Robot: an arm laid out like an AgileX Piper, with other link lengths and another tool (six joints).
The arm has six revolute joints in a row. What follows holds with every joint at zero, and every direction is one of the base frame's. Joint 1 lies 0.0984 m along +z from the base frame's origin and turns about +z. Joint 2 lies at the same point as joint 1 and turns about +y. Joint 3 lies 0.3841 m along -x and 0.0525 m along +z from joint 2 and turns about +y. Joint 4 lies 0.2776 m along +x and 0.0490 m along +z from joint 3 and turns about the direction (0.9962, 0, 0.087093). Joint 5 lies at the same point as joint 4 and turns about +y. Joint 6 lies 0.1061 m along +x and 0.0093 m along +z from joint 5 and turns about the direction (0.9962, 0, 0.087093). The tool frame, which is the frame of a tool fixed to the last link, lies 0.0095 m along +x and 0.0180 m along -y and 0.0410 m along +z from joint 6; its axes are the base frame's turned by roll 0.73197, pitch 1.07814 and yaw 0.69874 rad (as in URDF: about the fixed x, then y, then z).
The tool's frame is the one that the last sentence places.
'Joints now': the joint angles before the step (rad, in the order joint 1, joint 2, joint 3, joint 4, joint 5, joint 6). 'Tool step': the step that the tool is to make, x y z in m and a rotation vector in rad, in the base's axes. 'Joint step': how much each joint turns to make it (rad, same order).
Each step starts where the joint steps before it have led.
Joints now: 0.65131 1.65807 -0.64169 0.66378 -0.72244 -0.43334
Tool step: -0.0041 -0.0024 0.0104 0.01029 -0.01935 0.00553
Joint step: -0.00014 -0.02892 0.00002 -0.00213 0.00613 -0.00602
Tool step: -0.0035 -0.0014 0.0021 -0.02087 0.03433 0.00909
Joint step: 0.00018 -0.02498 -0.00020 0.03718 0.05625 -0.05362
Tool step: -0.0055 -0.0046 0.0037 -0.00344 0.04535 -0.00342
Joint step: 0.00013 -0.03662 0.00029 0.07104 0.06630 -0.06433
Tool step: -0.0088 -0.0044 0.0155 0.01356 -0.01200 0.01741
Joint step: -0.00025 -0.05474 -0.00007 0.01347 0.03674 -0.02844
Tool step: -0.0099 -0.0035 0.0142 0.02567 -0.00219 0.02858
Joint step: 0.00018 -0.05596 -0.00025 0.00043 0.05138 -0.00698
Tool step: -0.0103 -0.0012 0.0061 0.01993 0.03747 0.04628
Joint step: -0.00016 -0.04912 0.00367 0.00322 0.08735 -0.00440
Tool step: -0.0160 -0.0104 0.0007 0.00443 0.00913 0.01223
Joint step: -0.00010 -0.05593 0.04344 0.00241 0.02287 -0.00333
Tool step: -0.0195 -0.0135 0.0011 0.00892 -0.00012 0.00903
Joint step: 0.00001 -0.06971 0.05266 0.00037 0.01625 -0.00040
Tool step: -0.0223 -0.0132 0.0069 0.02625 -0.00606 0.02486
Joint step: 0.00032 -0.09099 0.03987 0.00087 0.04268 -0.00144
